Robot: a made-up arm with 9 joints. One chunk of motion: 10 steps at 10 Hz.
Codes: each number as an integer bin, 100 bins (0 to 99) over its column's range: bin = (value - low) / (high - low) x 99, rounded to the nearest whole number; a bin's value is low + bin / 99 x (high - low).
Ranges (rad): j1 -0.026..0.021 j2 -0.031..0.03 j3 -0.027..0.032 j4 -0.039..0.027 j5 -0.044..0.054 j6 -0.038..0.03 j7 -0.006..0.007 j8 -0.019..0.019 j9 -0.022..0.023
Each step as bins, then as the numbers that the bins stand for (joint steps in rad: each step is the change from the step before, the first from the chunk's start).
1 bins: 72 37 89 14 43 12 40 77 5
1 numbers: 0.00818 -0.00820 0.02604 -0.02967 -0.00143 -0.02976 -0.00075 0.01056 -0.01973
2 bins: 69 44 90 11 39 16 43 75 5
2 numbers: 0.00676 -0.00389 0.02664 -0.03167 -0.00539 -0.02701 -0.00035 0.00979 -0.01973
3 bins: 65 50 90 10 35 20 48 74 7
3 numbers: 0.00486 -0.00019 0.02664 -0.03233 -0.00935 -0.02426 0.00030 0.00940 -0.01882
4 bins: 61 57 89 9 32 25 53 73 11
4 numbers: 0.00296 0.00412 0.02604 -0.03300 -0.01232 -0.02083 0.00096 0.00902 -0.01700
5 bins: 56 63 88 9 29 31 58 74 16
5 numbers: 0.00059 0.00782 0.02544 -0.03300 -0.01529 -0.01671 0.00162 0.00940 -0.01473
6 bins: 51 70 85 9 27 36 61 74 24
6 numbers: -0.00179 0.01213 0.02366 -0.03300 -0.01727 -0.01327 0.00201 0.00940 -0.01109
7 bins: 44 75 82 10 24 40 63 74 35
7 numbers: -0.00511 0.01521 0.02187 -0.03233 -0.02024 -0.01053 0.00227 0.00940 -0.00609
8 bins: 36 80 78 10 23 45 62 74 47
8 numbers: -0.00891 0.01829 0.01948 -0.03233 -0.02123 -0.00709 0.00214 0.00940 -0.00064
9 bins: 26 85 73 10 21 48 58 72 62
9 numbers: -0.01366 0.02137 0.01651 -0.03233 -0.02321 -0.00503 0.00162 0.00864 0.00618
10 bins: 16 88 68 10 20 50 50 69 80
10 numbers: -0.01840 0.02322 0.01353 -0.03233 -0.02420 -0.00366 0.00057 0.00748 0.01436
